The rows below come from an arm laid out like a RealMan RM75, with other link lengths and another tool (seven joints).
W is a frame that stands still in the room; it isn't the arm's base.
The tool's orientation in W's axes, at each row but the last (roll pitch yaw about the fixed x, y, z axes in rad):
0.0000 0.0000 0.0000
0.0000 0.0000 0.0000
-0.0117 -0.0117 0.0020
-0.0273 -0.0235 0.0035
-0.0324 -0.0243 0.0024
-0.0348 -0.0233 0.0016
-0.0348 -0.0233 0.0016
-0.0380 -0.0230 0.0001
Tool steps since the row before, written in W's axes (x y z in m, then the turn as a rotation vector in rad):
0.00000 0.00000 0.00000 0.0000 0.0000 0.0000
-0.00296 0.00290 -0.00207 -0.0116 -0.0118 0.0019
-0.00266 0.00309 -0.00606 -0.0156 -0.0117 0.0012
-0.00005 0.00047 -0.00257 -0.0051 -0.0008 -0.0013
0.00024 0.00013 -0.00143 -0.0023 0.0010 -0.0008
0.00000 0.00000 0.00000 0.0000 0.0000 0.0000
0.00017 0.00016 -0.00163 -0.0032 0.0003 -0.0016
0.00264 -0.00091 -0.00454 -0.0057 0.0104 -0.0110
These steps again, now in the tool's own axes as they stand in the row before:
0.00000 0.00000 0.00000 0.0000 0.0000 0.0000
-0.00296 0.00290 -0.00207 -0.0116 -0.0118 0.0019
-0.00272 0.00317 -0.00599 -0.0156 -0.0117 0.0012
-0.00011 0.00054 -0.00255 -0.0051 -0.0007 -0.0012
0.00021 0.00018 -0.00143 -0.0023 0.0010 -0.0007
0.00000 0.00000 0.00000 0.0000 0.0000 0.0000
0.00013 0.00022 -0.00163 -0.0032 0.0004 -0.0015
0.00253 -0.00073 -0.00463 -0.0060 0.0108 -0.0105

